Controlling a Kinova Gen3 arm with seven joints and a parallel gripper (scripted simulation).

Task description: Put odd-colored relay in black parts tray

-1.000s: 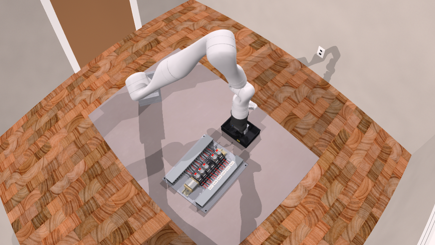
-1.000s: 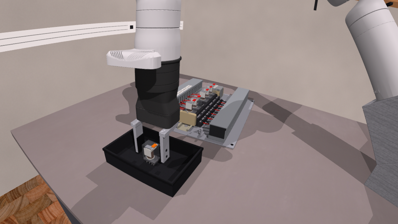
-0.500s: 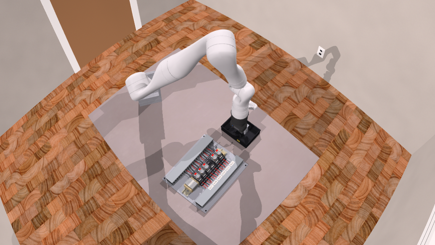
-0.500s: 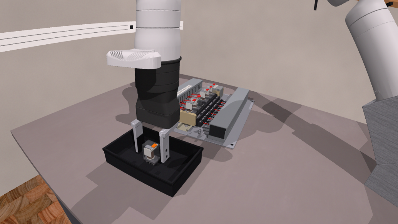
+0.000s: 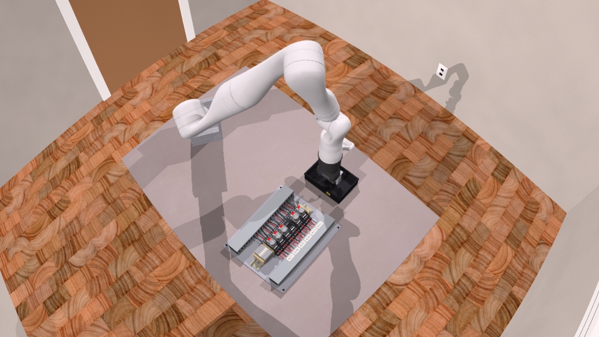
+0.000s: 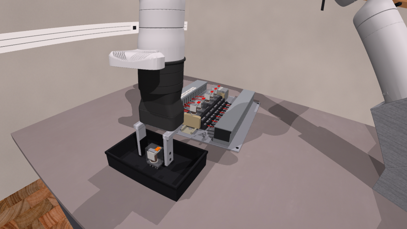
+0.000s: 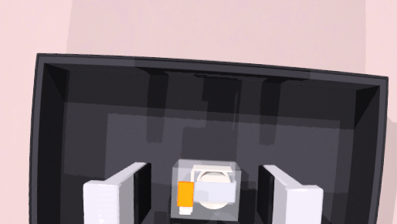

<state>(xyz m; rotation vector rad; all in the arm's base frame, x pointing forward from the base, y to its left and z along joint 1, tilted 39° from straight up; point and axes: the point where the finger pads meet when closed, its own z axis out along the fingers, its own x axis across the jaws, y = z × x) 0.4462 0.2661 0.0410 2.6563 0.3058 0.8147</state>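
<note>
Right now my hand is 2 cm above the tray.
</note>
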